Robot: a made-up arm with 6 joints. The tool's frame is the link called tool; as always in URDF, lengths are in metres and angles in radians. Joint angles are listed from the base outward. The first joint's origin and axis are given. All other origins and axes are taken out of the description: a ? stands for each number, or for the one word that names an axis. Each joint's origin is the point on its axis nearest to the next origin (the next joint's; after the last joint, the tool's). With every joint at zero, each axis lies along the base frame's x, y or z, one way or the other. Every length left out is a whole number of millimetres.
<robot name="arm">
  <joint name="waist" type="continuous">
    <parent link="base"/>
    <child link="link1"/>
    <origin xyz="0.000 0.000 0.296"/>
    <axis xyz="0 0 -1"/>
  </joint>
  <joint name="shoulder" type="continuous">
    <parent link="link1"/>
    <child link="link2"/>
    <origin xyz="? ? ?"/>
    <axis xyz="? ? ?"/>
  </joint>
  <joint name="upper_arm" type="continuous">
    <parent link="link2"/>
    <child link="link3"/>
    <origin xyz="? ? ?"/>
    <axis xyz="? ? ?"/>
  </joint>
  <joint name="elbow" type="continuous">
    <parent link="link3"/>
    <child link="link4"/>
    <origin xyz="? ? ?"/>
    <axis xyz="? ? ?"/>
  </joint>
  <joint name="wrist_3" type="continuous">
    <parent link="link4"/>
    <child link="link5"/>
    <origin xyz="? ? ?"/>
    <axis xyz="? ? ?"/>
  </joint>
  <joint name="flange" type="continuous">
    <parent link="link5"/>
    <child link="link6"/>
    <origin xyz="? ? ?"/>
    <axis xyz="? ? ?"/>
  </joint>
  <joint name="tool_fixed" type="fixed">
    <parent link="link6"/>
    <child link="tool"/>
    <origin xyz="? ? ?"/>
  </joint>
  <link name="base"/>
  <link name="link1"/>
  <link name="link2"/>
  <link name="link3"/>
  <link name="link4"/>
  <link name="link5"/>
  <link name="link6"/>
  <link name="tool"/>
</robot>
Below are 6 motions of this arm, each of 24 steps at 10 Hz.
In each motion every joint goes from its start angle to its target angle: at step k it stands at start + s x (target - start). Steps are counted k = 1, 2, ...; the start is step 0. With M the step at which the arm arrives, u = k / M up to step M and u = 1 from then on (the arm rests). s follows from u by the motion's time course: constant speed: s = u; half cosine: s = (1 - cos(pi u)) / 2; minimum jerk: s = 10 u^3 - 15 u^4 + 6 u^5.
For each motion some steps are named. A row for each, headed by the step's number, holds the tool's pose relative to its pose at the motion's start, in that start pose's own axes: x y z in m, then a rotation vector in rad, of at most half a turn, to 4 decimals.
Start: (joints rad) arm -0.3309 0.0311 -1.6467 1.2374 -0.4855 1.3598
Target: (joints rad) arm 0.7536 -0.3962 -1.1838 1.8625 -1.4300 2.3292
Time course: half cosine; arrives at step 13
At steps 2, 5, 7, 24:
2: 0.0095 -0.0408 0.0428 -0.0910 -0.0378 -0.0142
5: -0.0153 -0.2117 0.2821 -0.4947 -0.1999 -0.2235
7: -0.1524 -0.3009 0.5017 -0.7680 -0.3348 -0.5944
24: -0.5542 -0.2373 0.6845 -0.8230 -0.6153 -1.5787

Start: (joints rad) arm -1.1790 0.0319 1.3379 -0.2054 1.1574 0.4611
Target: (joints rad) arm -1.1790 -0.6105 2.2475 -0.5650 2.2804 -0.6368
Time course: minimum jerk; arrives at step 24
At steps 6, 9, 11, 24:
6: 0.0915 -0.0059 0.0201 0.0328 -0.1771 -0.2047
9: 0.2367 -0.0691 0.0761 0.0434 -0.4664 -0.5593
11: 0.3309 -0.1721 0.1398 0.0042 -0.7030 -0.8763
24: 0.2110 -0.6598 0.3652 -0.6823 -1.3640 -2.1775

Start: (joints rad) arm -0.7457 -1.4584 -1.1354 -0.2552 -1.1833 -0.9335
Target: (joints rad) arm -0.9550 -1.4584 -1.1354 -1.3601 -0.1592 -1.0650
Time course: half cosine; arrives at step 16
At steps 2, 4, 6, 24:
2: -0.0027 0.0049 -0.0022 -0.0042 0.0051 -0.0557
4: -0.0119 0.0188 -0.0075 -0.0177 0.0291 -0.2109
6: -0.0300 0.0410 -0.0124 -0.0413 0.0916 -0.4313
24: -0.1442 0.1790 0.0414 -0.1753 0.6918 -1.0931

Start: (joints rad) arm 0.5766 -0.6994 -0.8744 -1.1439 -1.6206 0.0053
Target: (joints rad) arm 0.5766 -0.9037 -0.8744 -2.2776 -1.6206 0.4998
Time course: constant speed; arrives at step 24
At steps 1, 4, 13, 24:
1: -0.0056 0.0191 -0.0007 0.0420 0.0245 0.0032
4: -0.0230 0.0764 0.0027 0.1676 0.0986 0.0163
13: -0.0754 0.2364 0.0589 0.5419 0.3193 0.0864
24: -0.1248 0.3769 0.2004 0.9948 0.5631 0.2329

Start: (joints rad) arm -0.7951 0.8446 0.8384 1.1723 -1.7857 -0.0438
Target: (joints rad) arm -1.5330 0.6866 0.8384 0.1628 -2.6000 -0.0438
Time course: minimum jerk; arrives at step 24
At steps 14, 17, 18, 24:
14: 0.1683 -0.1288 0.1336 0.3966 -0.0524 0.8670
17: 0.2211 -0.1429 0.1859 0.5257 -0.0689 1.1017
18: 0.2341 -0.1444 0.1998 0.5593 -0.0736 1.1580
24: 0.2614 -0.1452 0.2305 0.6325 -0.0844 1.2742

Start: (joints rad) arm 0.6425 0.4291 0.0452 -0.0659 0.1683 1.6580
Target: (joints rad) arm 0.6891 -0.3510 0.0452 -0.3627 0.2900 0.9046
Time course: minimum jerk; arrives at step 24
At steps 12, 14, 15, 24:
12: 0.0567 0.0078 -0.0600 0.1064 -0.6097 0.0485
14: 0.0732 0.0102 -0.0643 0.1443 -0.7957 0.0581
15: 0.0799 0.0111 -0.0644 0.1628 -0.8822 0.0617
24: 0.0978 0.0117 -0.0558 0.2395 -1.2138 0.0695

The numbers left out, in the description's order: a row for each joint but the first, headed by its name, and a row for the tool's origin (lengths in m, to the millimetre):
shoulder: xyz 0.076 0.070 0.000, axis 0 1 0
upper_arm: xyz 0.471 0.000 0.113, axis -1 0 0
elbow: xyz 0.000 -0.114 0.088, axis 0 -1 0
wrist_3: xyz 0.097 0.000 -0.047, axis 0 0 -1
flange: xyz -0.101 0.041 0.000, axis 0 1 0
tool: xyz -0.015 0.000 -0.357

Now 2 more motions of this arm.
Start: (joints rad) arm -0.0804 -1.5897 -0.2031 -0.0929 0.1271 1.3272
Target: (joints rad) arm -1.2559 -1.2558 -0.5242 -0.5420 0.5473 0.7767
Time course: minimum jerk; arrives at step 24
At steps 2, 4, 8, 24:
2: 0.0001 0.0008 0.0002 0.0035 0.0021 0.0064
4: 0.0003 0.0053 0.0015 0.0244 0.0148 0.0443
8: -0.0051 0.0311 0.0113 0.1364 0.0985 0.2513
24: -0.1145 0.0714 0.0828 0.3503 0.6311 1.0055

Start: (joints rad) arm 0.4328 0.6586 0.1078 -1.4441 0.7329 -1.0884
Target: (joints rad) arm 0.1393 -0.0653 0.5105 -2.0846 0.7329 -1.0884
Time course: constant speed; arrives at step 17
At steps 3, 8, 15, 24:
3: -0.0384 -0.0564 0.0453 -0.0914 -0.0355 -0.0366
8: -0.1287 -0.1327 0.1116 -0.2209 -0.0742 -0.1221
15: -0.2958 -0.1956 0.1656 -0.3341 -0.0904 -0.2778
24: -0.3482 -0.2036 0.1699 -0.3487 -0.0881 -0.3258

